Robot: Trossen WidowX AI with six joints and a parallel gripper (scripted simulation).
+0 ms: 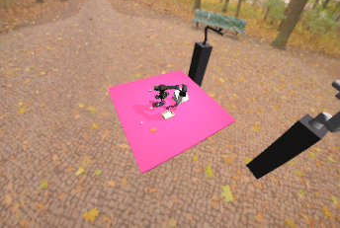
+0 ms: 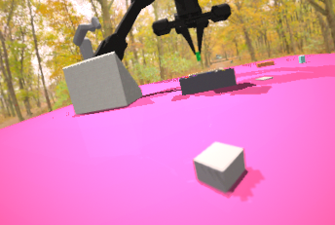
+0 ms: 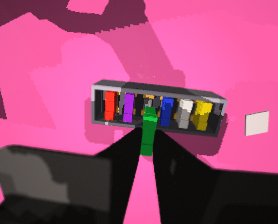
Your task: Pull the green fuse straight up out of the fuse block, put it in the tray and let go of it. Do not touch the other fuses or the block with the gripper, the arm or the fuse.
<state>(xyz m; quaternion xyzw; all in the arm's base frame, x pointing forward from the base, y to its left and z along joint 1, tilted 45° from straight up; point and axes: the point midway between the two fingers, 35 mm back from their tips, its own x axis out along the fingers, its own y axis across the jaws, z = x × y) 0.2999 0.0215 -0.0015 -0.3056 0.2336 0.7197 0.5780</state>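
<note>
Now: the tray 190 mm to the left of my gripper tip, 90 mm below it and 10 mm behind it. Also, from my gripper tip: purple fuse 70 mm below, 20 mm behind; green fuse 10 mm below; blue fuse 70 mm below, 20 mm ahead.
</note>
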